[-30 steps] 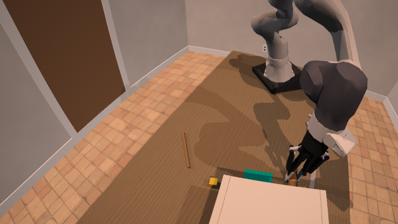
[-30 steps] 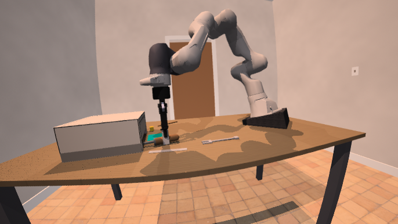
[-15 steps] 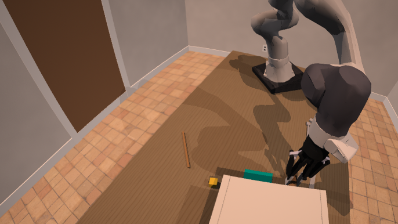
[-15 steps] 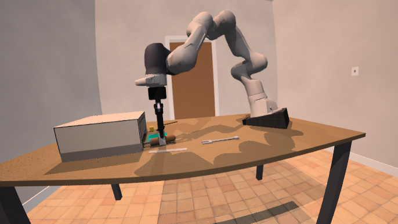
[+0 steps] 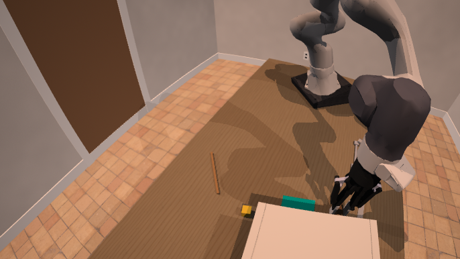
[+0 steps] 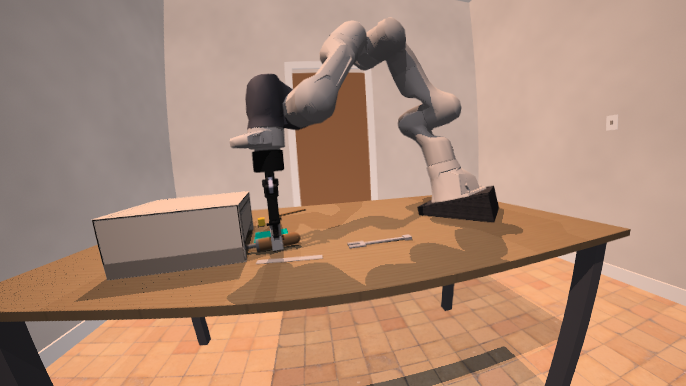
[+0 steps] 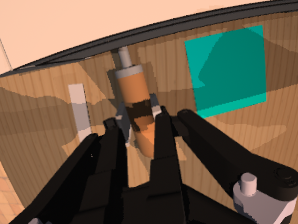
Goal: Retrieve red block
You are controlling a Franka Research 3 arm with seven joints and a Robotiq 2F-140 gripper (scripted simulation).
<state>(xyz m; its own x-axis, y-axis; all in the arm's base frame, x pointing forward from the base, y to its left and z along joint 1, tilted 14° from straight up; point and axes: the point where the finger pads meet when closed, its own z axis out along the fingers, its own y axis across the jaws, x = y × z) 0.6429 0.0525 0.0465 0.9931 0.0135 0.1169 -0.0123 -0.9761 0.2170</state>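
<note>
My hand is 12 cm to the left of the teal square, 4 cm above it and 1 cm short of it. From my hand the other things lie so: yellow cube: 27 cm to the right, 4 cm ahead, 2 cm below; then flat grey bar: 9 cm to the left, 4 cm below, 2 cm behind; then grey forked tool: 26 cm behind, 9 cm to the left, 3 cm below.
</note>
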